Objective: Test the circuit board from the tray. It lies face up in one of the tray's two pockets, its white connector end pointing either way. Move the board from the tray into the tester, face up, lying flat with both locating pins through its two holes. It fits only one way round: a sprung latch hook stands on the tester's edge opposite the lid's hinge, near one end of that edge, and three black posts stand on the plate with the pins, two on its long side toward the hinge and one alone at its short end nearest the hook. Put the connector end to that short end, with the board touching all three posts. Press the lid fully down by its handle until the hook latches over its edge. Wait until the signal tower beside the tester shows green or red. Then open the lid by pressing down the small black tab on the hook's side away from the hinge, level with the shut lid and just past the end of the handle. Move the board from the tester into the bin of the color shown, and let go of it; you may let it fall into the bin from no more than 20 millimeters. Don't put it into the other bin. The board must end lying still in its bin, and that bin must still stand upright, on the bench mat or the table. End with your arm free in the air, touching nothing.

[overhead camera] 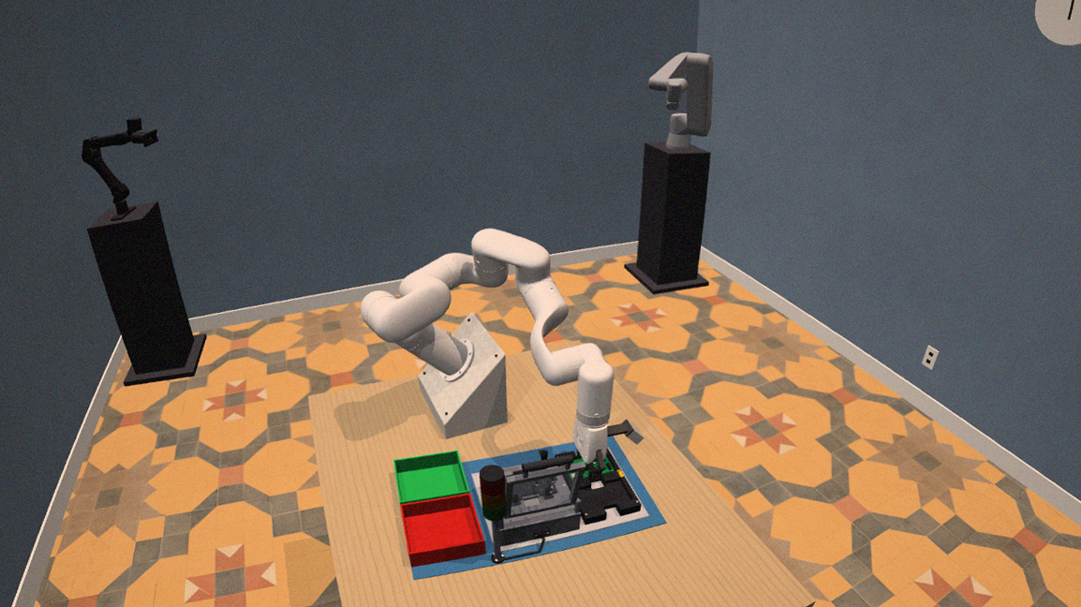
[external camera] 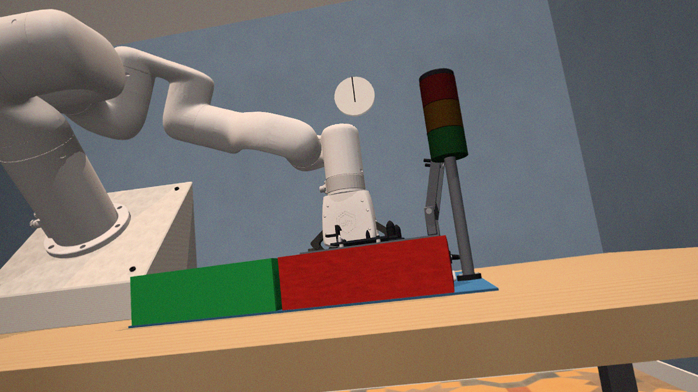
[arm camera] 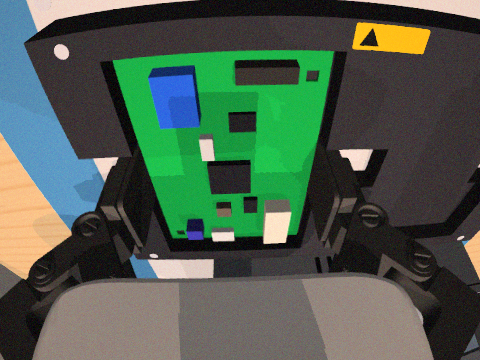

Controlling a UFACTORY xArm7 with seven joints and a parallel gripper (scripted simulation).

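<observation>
My hand is 110 mm to the left of the black latch tab, 60 mm below it and 10 mm past it. Round my hand: tester plate: 170 mm to the right, 60 mm ahead, 50 mm above; tester lid: 180 mm to the right, 180 mm ahead, 160 mm above; green circuit board: right at my hand.
</observation>
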